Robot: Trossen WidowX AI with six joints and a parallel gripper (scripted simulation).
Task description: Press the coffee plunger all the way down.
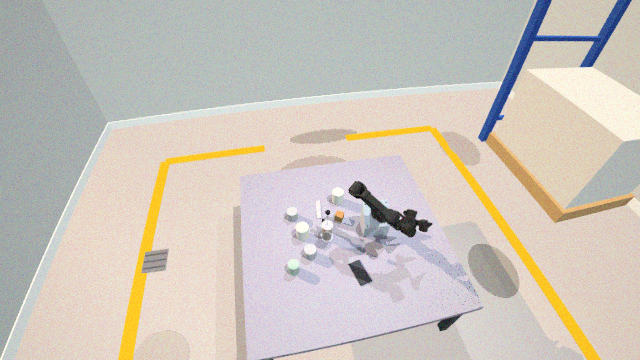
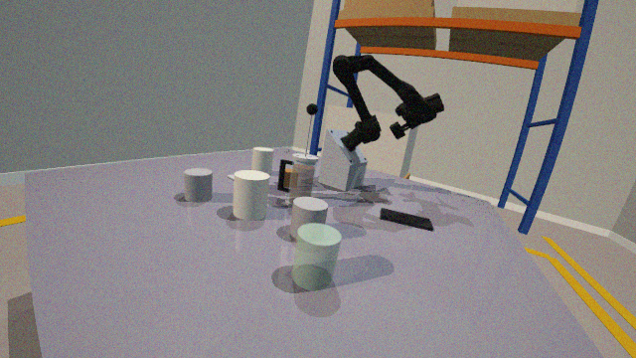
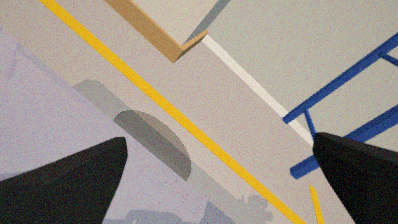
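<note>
Right now my gripper tip is 510 mm short of the coffee press, 250 mm to the left of it and 140 mm above it. The rest, counted from my gripper tip: black flat slab 390 mm ahead, 270 mm below, 60 mm to the left.
</note>
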